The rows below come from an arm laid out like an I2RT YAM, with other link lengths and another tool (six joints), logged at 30 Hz.
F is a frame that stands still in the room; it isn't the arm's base.
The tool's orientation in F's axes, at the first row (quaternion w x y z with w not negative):
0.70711 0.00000 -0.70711 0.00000
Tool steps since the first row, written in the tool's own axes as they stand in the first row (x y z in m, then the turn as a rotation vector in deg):
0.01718 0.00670 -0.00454 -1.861 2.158 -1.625
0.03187 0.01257 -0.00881 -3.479 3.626 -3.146
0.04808 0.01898 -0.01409 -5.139 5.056 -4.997
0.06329 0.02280 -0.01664 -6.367 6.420 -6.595
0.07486 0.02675 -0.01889 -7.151 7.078 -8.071
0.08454 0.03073 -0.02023 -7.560 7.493 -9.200
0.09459 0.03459 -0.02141 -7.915 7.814 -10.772
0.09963 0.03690 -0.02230 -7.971 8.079 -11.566
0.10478 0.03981 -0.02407 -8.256 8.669 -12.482
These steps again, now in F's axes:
0.00454 0.00670 0.01718 1.625 2.158 -1.861
0.00881 0.01257 0.03187 3.146 3.626 -3.479
0.01409 0.01898 0.04808 4.997 5.056 -5.139
0.01664 0.02280 0.06329 6.595 6.420 -6.367
0.01889 0.02675 0.07486 8.071 7.078 -7.151
0.02023 0.03073 0.08454 9.200 7.493 -7.560
0.02141 0.03459 0.09459 10.772 7.814 -7.915
0.02230 0.03690 0.09963 11.566 8.079 -7.971
0.02407 0.03981 0.10478 12.482 8.669 -8.256

